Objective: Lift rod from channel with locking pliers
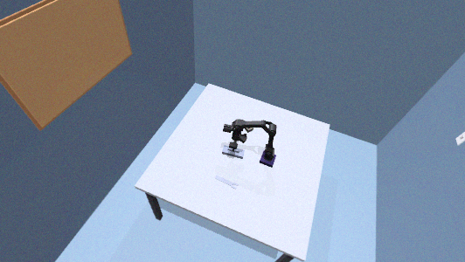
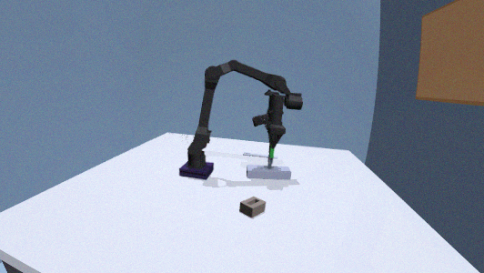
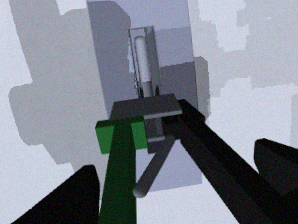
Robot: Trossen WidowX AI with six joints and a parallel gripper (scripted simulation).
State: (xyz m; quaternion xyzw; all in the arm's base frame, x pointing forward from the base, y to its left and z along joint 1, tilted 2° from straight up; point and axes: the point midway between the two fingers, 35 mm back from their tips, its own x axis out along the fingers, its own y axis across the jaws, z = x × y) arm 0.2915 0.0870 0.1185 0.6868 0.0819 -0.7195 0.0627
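My gripper tip is 10 mm to the left of the grey channel block and 110 mm above it. The rest, counted from my gripper tip: pale rod: 10 mm to the right, 120 mm below; then black handle: 20 mm to the left; then thin grey lever: 10 mm to the right.
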